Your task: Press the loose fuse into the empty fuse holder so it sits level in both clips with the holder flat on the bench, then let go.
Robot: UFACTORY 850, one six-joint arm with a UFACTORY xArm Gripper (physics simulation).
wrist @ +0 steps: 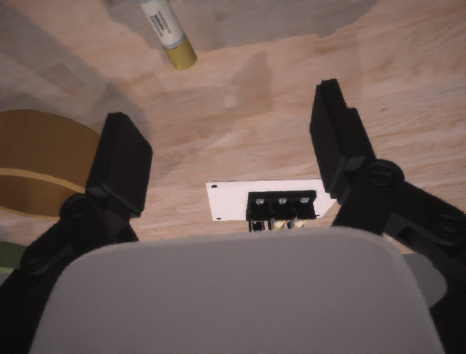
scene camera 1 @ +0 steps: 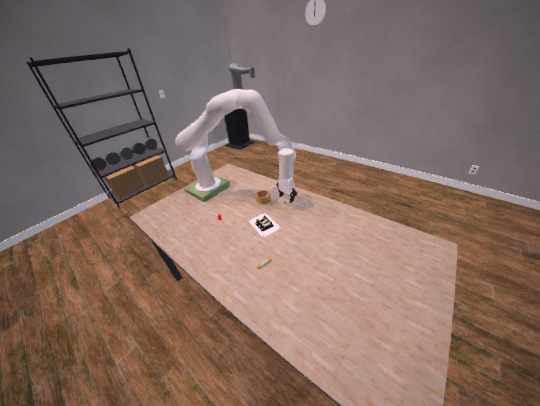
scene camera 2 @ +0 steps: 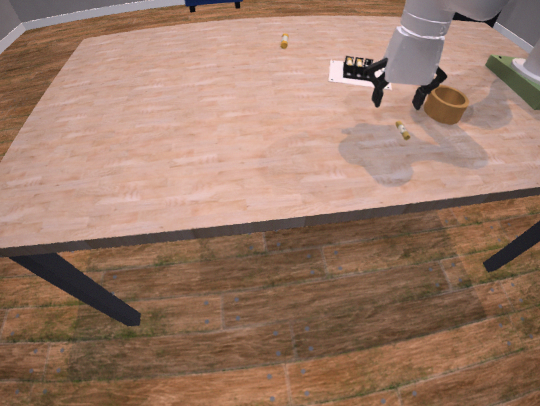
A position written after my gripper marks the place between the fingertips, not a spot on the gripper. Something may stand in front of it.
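Observation:
There's a tan ring (scene camera 2: 445, 104) that I can see, and my gripper (scene camera 2: 395, 105) is visible there too. You'd also find my gripper (wrist: 222, 119) if you had the wrist view.

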